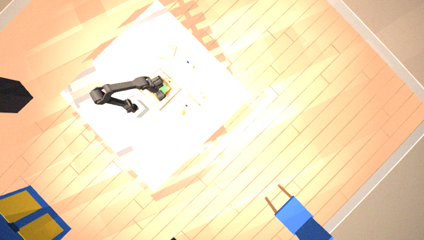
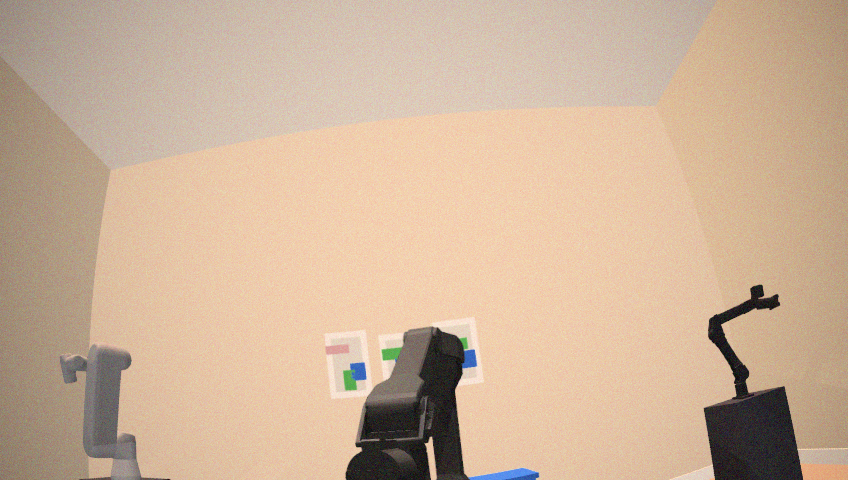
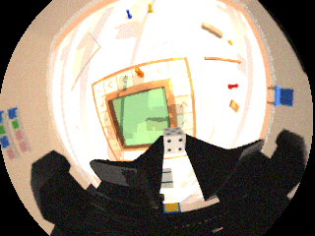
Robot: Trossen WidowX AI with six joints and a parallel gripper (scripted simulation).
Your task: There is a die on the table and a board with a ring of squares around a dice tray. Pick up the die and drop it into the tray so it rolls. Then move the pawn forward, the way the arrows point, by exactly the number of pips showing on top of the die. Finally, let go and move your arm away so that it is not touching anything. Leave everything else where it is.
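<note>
Right now the green dice tray is 90 mm below my gripper tip and 60 mm to the left of it. The rest, counted from my gripper tip: blue pawn 370 mm ahead, 90 mm below, 80 mm to the left; red pawn 220 mm to the right, 90 mm below, 80 mm ahead.
</note>
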